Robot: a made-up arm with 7 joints.
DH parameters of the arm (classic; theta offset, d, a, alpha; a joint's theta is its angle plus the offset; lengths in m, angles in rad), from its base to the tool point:
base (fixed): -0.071 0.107 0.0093 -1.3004
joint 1: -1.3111 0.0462 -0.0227 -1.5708
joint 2: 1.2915 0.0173 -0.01 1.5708
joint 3: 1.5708 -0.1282 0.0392 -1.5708
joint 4: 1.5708 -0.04 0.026 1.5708
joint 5: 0 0.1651 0.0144 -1.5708
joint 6: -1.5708 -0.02 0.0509 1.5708
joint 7: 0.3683 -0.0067 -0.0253 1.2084
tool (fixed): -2.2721 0.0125 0 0
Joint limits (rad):
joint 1: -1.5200..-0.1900
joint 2: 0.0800..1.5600
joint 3: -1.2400..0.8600
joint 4: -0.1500..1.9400
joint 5: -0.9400..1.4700
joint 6: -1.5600..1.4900
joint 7: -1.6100..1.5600
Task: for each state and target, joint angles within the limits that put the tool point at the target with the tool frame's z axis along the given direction. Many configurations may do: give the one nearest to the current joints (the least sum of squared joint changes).
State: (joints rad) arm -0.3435 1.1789 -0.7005 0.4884 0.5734 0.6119 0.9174
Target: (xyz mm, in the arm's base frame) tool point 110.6 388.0 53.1 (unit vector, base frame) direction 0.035 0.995 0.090
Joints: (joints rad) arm -0.4645 1.5600 -0.4322 1.0588 0.6186 0.9527 0.9040
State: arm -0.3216 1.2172 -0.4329 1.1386 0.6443 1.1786 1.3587
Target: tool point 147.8 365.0 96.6 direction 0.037 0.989 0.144
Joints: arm -1.1828 1.3992 -0.5278 1.4674 1.0457 0.8294 0.9854
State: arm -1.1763 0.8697 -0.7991 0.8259 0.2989 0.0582 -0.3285
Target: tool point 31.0 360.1 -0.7 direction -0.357 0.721 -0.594
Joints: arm -0.6518 1.2657 -0.9254 1.7312 0.3132 0.4062 0.4353
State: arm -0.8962 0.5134 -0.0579 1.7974 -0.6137 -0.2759 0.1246
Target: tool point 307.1 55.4 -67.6 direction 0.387 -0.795 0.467
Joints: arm -1.1227 0.4094 -0.0534 1.5438 -0.6442 -0.4576 -0.3557
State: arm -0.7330 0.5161 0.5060 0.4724 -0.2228 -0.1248 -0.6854
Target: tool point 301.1 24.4 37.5 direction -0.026 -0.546 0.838
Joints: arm -0.4891 0.0800 0.2973 -0.1158 -0.6232 -0.0754 -0.1493
